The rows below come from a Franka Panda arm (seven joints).
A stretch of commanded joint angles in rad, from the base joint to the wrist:
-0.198, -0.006, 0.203, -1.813, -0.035, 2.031, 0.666
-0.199, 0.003, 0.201, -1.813, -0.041, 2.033, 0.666
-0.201, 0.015, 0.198, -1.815, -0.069, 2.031, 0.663
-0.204, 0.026, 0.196, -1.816, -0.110, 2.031, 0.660
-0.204, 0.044, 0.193, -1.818, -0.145, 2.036, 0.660
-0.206, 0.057, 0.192, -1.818, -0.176, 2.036, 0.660
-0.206, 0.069, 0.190, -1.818, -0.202, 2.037, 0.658
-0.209, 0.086, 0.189, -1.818, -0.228, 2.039, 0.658
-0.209, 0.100, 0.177, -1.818, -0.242, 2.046, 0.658
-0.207, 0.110, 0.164, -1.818, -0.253, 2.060, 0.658
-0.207, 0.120, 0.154, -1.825, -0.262, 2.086, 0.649
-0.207, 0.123, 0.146, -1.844, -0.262, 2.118, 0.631
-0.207, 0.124, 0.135, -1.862, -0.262, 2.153, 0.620
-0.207, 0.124, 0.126, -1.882, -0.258, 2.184, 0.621
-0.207, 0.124, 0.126, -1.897, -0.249, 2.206, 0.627
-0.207, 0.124, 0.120, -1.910, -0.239, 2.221, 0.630
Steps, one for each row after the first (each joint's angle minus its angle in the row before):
-0.001, 0.009, -0.002, 0.000, -0.006, 0.002, 0.000
-0.002, 0.012, -0.003, -0.002, -0.028, -0.002, -0.003
-0.003, 0.011, -0.002, -0.001, -0.041, 0.000, -0.003
0.000, 0.018, -0.003, -0.002, -0.035, 0.005, 0.000
-0.002, 0.013, -0.001, 0.000, -0.031, 0.000, 0.000
0.000, 0.012, -0.002, 0.000, -0.026, 0.001, -0.002
-0.003, 0.017, -0.001, 0.000, -0.026, 0.002, 0.000
0.000, 0.014, -0.012, 0.000, -0.014, 0.007, 0.000
0.002, 0.010, -0.013, 0.000, -0.011, 0.014, 0.000
0.000, 0.010, -0.010, -0.007, -0.009, 0.026, -0.009
0.000, 0.003, -0.008, -0.019, 0.000, 0.032, -0.018
0.000, 0.001, -0.011, -0.018, 0.000, 0.035, -0.011
0.000, 0.000, -0.009, -0.020, 0.004, 0.031, 0.001
0.000, 0.000, 0.000, -0.015, 0.009, 0.022, 0.006
0.000, 0.000, -0.006, -0.013, 0.010, 0.015, 0.003

